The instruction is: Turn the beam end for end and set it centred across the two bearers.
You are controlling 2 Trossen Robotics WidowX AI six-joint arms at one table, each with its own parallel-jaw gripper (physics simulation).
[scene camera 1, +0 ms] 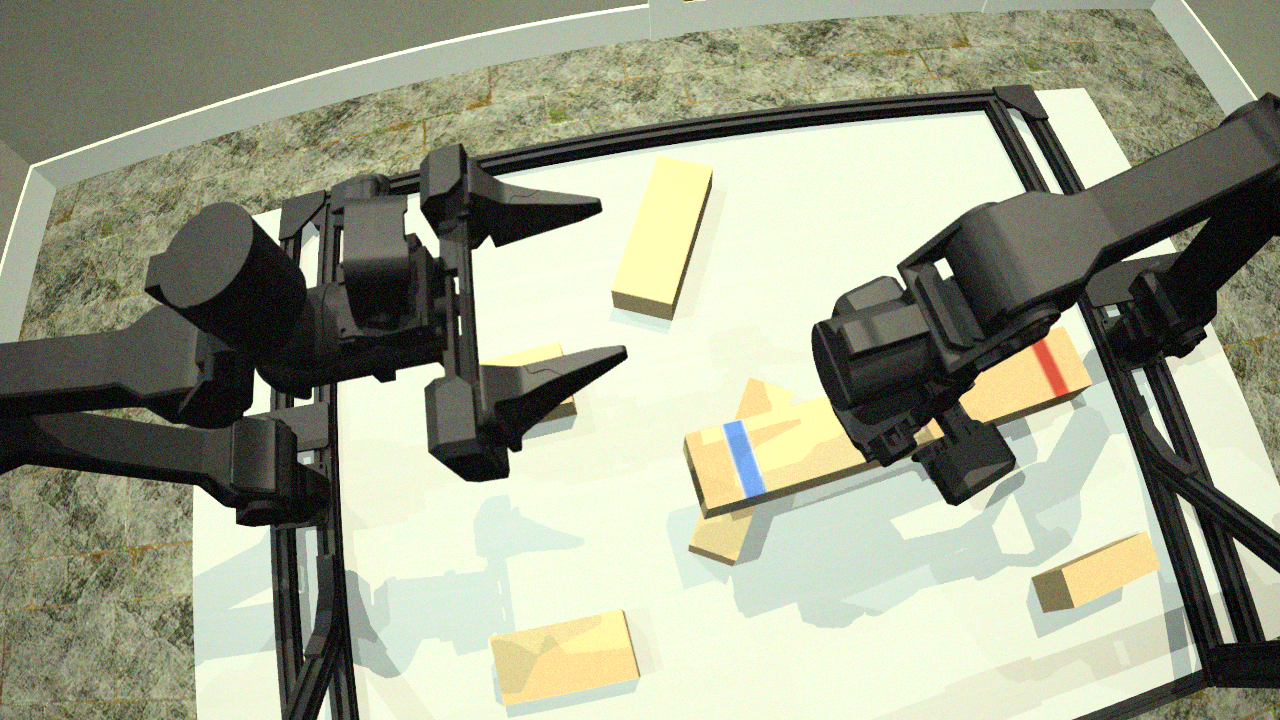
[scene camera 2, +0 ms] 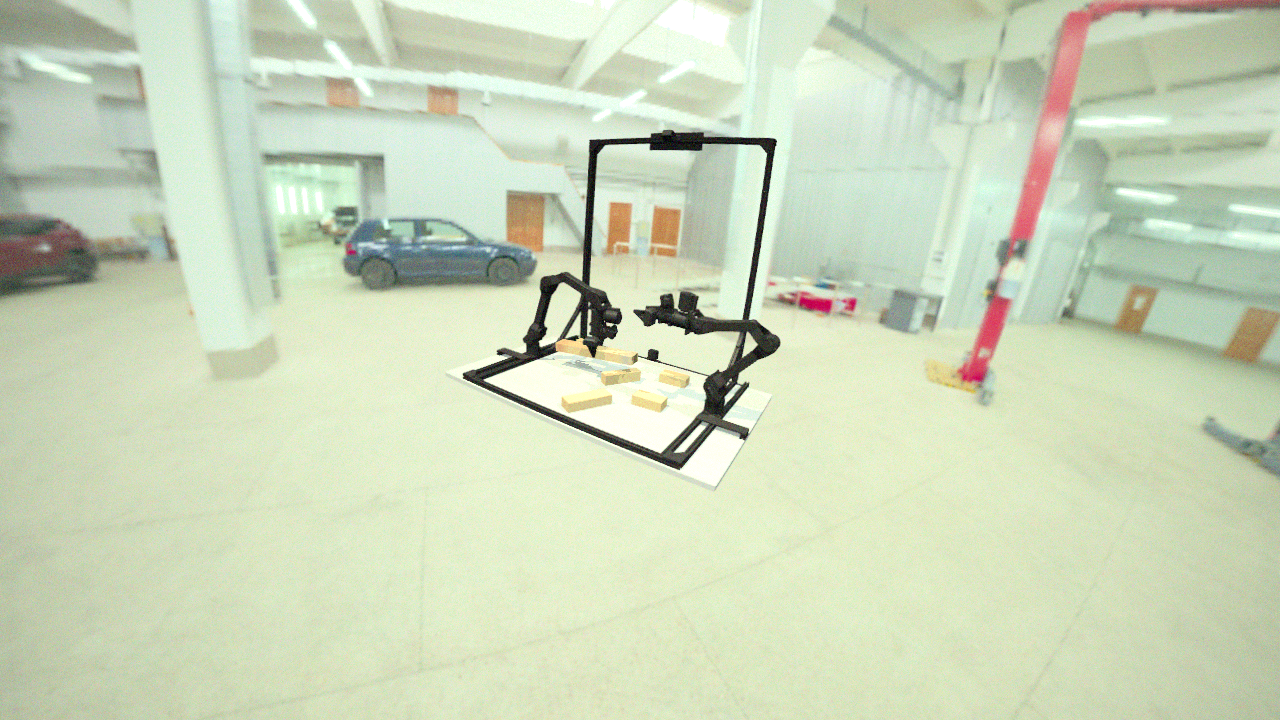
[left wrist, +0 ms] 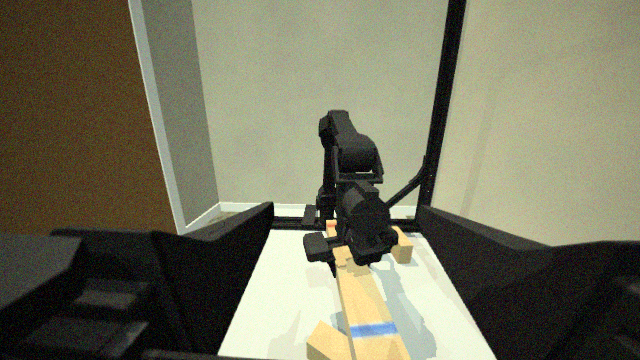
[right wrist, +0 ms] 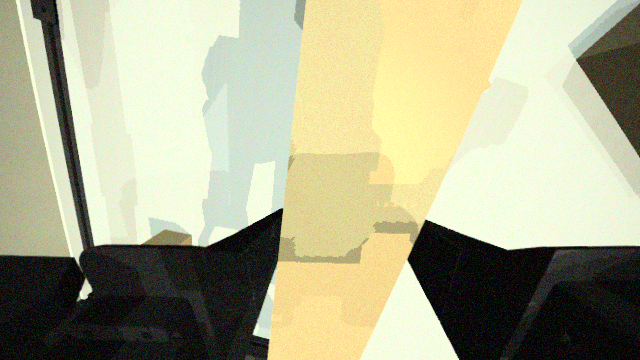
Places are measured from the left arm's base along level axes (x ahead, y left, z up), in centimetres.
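Pixels of known places: left gripper, fingertip midpoint: [scene camera 1: 613, 273] [scene camera 2: 639, 308] [left wrist: 345, 210]; right gripper, fingertip midpoint: [scene camera 2: 596, 354] [left wrist: 349, 272] [right wrist: 339, 214]; left arm's base, link origin: [scene camera 1: 300, 496] [scene camera 2: 713, 411]; right arm's base, link origin: [scene camera 1: 1131, 341] [scene camera 2: 532, 353].
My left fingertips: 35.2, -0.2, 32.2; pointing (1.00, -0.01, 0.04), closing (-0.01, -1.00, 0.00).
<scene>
For each thing: its middle in the pictures, then the offset to it from my left fingertips, as dx, dy, dz.
- long beam, body centre: [right wrist: 339, 233] [scene camera 1: 905, 416] [left wrist: 349, 266] [scene camera 2: 595, 351] +22.7, -4.4, -24.1
- slanted wooden block, body centre: [scene camera 1: 741, 472] [scene camera 2: 621, 376] +8.6, -4.4, -31.9
- longer block, body centre: [scene camera 1: 665, 234] [scene camera 2: 587, 400] +6.4, +22.4, -32.2
The long beam [scene camera 1: 792, 440] [scene camera 2: 617, 356] [left wrist: 364, 297] [right wrist: 340, 125] has a blue band near its left end and a red band near its right end in scene camera 1. My right gripper [scene camera 1: 913, 434] [right wrist: 339, 214] is shut on its middle; in scene camera 1 the arm hides the fingertips. The beam's blue-banded part passes over a slanted wooden block [scene camera 1: 718, 535] [scene camera 2: 620, 377] [left wrist: 327, 344]. My left gripper [scene camera 1: 612, 279] is open and empty, raised above the table, left of the beam in scene camera 1. Which blocks are the two bearers I cannot tell.
In scene camera 1 a longer block [scene camera 1: 664, 234] [scene camera 2: 587, 401] lies at top centre, a block [scene camera 1: 562, 407] [scene camera 2: 648, 400] is partly behind a left finger, another [scene camera 1: 565, 658] [scene camera 2: 673, 378] lies lower left, and a small one [scene camera 1: 1105, 571] [left wrist: 403, 246] lower right. A black frame [scene camera 1: 742, 125] edges the table.
</scene>
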